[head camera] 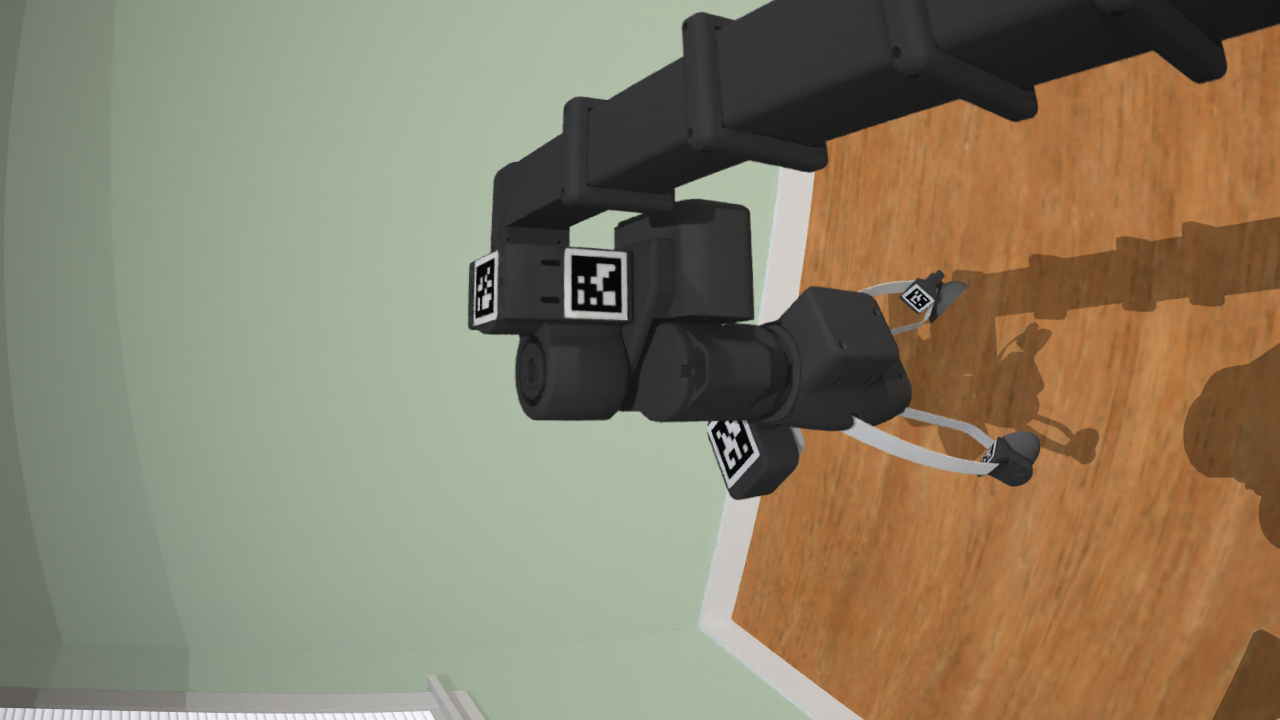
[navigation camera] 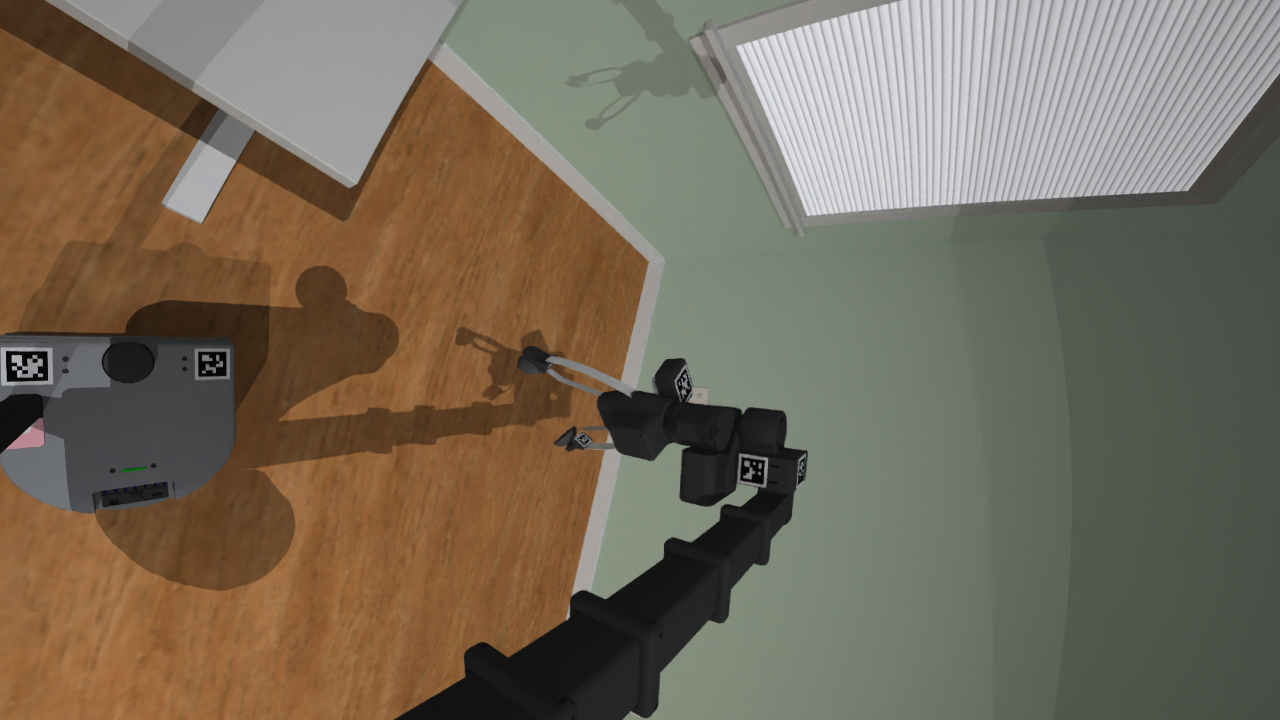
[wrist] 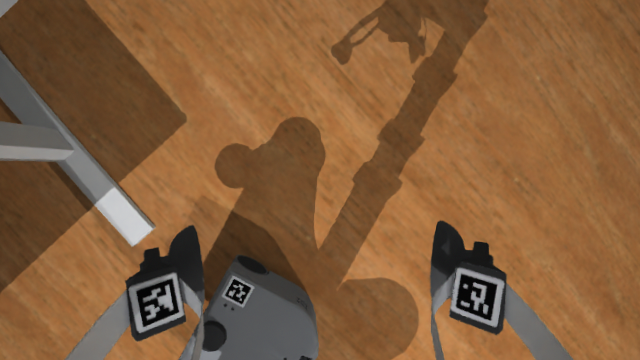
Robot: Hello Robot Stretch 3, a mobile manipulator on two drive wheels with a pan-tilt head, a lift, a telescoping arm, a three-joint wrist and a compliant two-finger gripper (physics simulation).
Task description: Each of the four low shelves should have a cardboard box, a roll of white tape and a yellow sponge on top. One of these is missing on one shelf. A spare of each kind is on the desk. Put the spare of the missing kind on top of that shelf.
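Where they show: gripper, between the fingertips: [head camera: 995, 376] [navigation camera: 541, 399]; robot's base, origin of its link: [navigation camera: 129, 359].
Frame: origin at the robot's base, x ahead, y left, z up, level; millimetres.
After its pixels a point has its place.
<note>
My gripper [head camera: 975, 376] @(z 785, x -22, y -442 mm) [navigation camera: 550, 400] @(z 785, x -22, y -442 mm) [wrist: 317, 252] @(z 785, x -22, y -442 mm) is open, with its two fingertips wide apart and wood floor and shadows showing between them in the wrist view. It hangs above the floor near the wall. A bare part of the white desk [navigation camera: 313, 80] @(z 720, x 334, y -140 mm) shows at the upper left of the navigation view, well apart from the gripper. No cardboard box, tape roll, sponge or low shelf shows in the current views.
A desk foot [navigation camera: 210, 170] [wrist: 125, 217] reaches out over the floor. My base [navigation camera: 147, 420] @(z 160, x -103, y -25 mm) [wrist: 270, 320] stands on the wood floor. A green wall [head camera: 358, 358] @(z 939, x -117, y -1703 mm) [navigation camera: 895, 402] @(z 1189, x -107, y -1707 mm) with a white baseboard [head camera: 729, 555] @(z 52, x 309, y -1835 mm) is beside the arm. A window blind [navigation camera: 966, 107] @(z 1377, x 710, y -1281 mm) is on the adjoining wall.
</note>
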